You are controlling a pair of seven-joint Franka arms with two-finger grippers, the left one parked.
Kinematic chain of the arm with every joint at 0, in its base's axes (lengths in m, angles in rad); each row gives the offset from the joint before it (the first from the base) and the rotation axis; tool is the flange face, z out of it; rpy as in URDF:
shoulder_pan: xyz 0 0 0.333 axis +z
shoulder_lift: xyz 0 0 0 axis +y
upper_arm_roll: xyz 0 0 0.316 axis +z
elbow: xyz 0.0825 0 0 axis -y
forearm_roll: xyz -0.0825 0 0.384 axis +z
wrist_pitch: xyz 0 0 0 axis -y
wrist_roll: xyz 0.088 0 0 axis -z
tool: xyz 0 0 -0.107 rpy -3.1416 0 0
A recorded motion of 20 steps. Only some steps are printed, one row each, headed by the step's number.
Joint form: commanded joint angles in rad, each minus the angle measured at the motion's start. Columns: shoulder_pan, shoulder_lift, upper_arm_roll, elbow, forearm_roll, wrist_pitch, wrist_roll.
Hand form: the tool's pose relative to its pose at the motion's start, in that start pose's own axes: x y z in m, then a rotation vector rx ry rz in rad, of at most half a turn. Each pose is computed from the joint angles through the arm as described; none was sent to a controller.
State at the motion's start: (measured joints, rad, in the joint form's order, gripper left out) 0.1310 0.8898 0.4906 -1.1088 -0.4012 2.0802 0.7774
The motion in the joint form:
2: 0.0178 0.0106 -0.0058 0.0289 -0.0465 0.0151 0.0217
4: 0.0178 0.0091 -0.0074 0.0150 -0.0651 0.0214 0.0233
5: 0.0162 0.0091 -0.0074 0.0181 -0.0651 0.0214 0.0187
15: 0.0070 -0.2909 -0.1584 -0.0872 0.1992 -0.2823 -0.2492
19: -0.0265 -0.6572 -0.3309 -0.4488 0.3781 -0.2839 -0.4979
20: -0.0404 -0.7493 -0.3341 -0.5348 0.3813 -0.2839 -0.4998
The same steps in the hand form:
2: 0.0033 -0.0074 -0.0048 -0.0088 0.0518 -0.0050
4: 0.0011 -0.0068 -0.0002 -0.0234 0.0587 -0.0171
5: 0.0026 -0.0058 -0.0016 -0.0223 0.0613 -0.0190
15: -0.0019 0.0586 -0.1314 -0.1040 -0.0949 -0.1101
19: -0.0377 0.1620 -0.2115 -0.0907 -0.1289 -0.1658
20: -0.0569 0.1768 -0.2310 -0.1008 -0.1194 -0.1537

